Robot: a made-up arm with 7 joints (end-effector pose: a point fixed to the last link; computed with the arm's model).
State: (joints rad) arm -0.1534 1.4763 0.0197 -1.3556 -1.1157 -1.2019 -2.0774
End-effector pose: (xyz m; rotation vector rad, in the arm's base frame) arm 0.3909 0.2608 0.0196 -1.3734 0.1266 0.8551
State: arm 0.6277 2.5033 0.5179 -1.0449 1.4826 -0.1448 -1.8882
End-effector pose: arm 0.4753 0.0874 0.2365 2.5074 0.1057 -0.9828
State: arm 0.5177 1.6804 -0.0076 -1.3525 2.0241 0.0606 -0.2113
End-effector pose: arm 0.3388 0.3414 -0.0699 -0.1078 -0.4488 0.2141
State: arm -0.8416 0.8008 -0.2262 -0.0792 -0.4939 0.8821 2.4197
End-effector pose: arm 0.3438 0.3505 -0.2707 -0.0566 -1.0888 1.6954
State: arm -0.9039 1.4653 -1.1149 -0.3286 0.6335 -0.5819 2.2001
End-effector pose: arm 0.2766 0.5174 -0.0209 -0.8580 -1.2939 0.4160
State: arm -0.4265 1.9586 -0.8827 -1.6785 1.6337 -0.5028 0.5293
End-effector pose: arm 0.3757 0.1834 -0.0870 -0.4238 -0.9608 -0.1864
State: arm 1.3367 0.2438 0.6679 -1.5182 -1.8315 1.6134 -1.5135
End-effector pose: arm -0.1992 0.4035 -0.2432 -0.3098 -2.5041 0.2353
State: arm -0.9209 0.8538 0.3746 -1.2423 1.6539 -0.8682 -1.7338
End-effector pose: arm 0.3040 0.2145 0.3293 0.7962 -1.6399 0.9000
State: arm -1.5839 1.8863 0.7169 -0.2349 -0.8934 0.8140 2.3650
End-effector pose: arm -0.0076 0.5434 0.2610 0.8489 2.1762 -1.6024
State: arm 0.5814 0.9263 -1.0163 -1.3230 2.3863 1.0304 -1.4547
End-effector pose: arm -0.0573 0.0058 -0.4889 -1.4428 0.6667 -0.6102
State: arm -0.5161 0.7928 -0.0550 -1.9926 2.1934 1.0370 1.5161
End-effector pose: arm 0.3255 -0.1136 0.2334 -2.0084 0.9181 0.1147
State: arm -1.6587 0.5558 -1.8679 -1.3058 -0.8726 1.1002 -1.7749
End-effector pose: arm 0.4140 -0.2615 -0.2681 -2.2045 -0.5853 -0.1624
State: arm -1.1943 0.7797 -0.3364 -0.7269 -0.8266 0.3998 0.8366
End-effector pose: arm 0.5457 0.0804 0.1066 0.8079 -0.9540 -0.1020
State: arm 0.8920 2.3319 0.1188 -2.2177 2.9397 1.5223 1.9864
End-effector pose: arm 0.2197 -0.0437 -0.2376 -0.1039 1.6248 2.1909
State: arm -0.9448 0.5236 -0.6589 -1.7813 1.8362 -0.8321 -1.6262
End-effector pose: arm 0.2526 -0.2865 0.1820 0.0727 -1.8065 -0.4775
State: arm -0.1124 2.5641 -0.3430 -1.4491 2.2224 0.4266 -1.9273
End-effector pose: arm 0.4125 0.1750 0.2144 1.5433 0.3853 -1.1103
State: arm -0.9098 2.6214 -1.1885 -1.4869 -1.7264 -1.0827 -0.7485
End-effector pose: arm 0.1455 0.4237 0.1529 -0.5731 -1.4731 2.0808
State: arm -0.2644 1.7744 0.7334 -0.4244 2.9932 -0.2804 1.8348
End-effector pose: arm 0.0482 0.5313 0.3037 1.7022 0.8494 0.2604
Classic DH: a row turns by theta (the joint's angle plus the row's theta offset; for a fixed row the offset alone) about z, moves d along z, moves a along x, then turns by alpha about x. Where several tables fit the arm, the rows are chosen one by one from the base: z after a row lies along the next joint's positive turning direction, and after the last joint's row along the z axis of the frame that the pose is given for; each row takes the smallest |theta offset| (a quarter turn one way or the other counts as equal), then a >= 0, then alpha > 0; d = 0 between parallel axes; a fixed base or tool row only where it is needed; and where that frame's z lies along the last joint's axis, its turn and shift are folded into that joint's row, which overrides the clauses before.
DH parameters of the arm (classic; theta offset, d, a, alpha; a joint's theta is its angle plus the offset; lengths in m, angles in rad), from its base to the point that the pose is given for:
base (fixed): 0 0.0496 -0.013 -1.2217
joint 1: -1.5708 -0.0144 0.0014 -1.5708
joint 2: 1.2217 -0.043 -0.015 1.5708
joint 3: 1.5708 -0.13 0.006 -1.5708
joint 4: 0 -0.018 -0.045 1.5708
joint 5: 0 -0.465 0.017 -1.5708
joint 6: 0 -0.03 0.014 1.5708
joint 7: -1.1851 -0.0429 -0.0168 -0.6992
tool (fixed): 1.1298 0.0391 0 0

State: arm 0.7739 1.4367 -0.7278 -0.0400 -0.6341 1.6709 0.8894
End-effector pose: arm -0.2503 0.5395 0.0947 -2.6046 -1.3560 -0.3119
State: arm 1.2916 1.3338 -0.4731 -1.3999 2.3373 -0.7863 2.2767
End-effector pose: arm -0.1850 0.2345 -0.3500 -1.0443 -1.8971 2.2516
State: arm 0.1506 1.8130 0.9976 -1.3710 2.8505 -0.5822 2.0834
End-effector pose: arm 0.2461 0.1624 0.4839 2.3672 0.5175 0.2848
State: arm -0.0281 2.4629 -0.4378 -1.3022 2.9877 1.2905 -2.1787
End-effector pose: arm 0.3845 0.2882 0.2032 0.4361 0.1630 -1.5253
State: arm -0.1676 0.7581 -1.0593 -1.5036 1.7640 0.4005 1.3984
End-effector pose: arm 0.2217 -0.1841 -0.3449 -1.5198 0.7355 1.1701
